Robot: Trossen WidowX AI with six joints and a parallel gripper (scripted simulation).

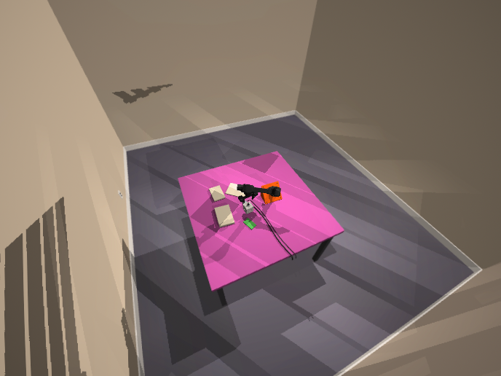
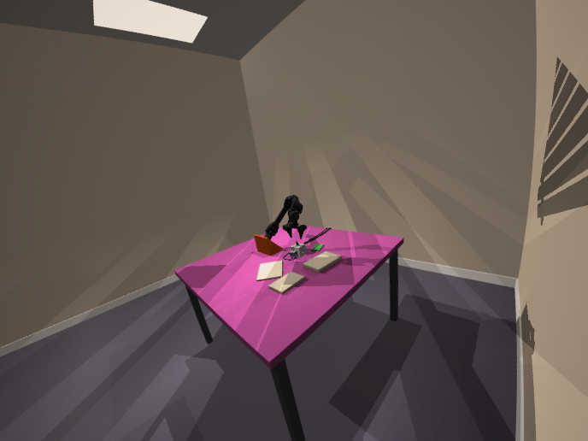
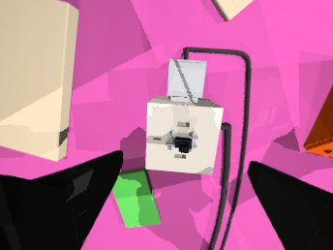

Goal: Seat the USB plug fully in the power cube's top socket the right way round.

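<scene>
Right now my gripper tip is 4 cm above the dark USB plug. Also, from my gripper tip: green block 5 cm ahead, 16 cm to the left, 13 cm below.
</scene>
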